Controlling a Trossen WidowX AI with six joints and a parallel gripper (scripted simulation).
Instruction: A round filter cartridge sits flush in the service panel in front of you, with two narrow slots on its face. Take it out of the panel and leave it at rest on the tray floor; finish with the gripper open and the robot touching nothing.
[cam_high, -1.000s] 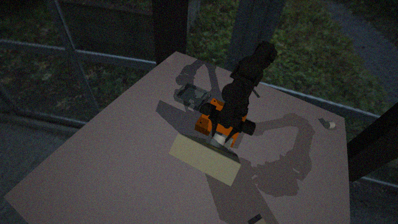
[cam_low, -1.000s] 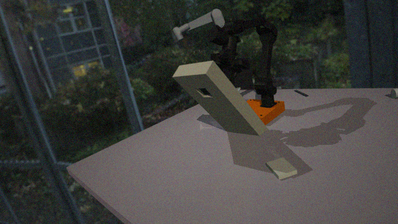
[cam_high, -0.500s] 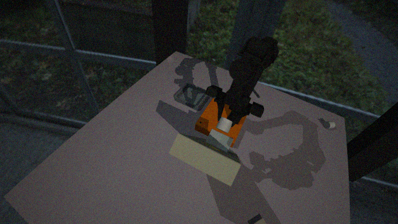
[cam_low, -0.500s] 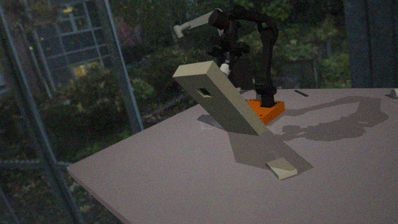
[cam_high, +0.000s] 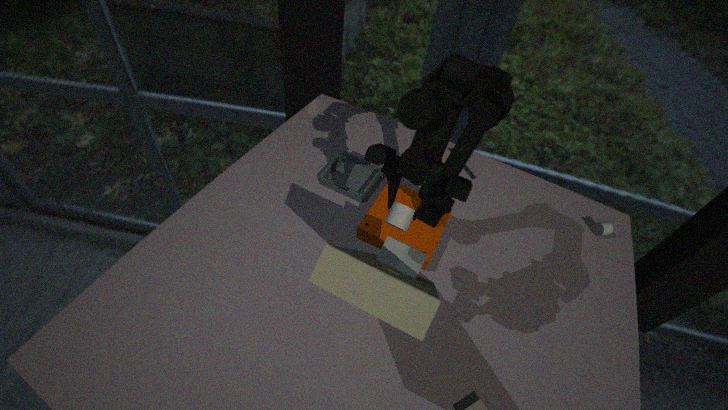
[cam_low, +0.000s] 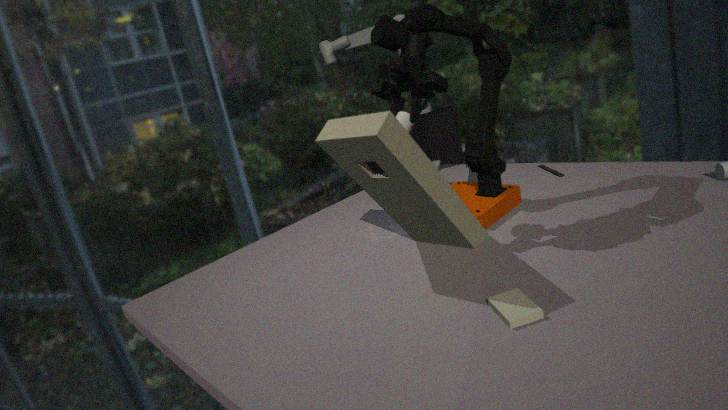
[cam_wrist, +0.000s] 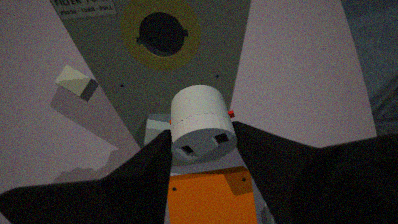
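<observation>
Now: gripper tip 30 cm past the tray, 28 cm to the left of it and 30 cm above it. The rest, counted from my gripper tip: round filter cartridge: right at my gripper tip.
</observation>
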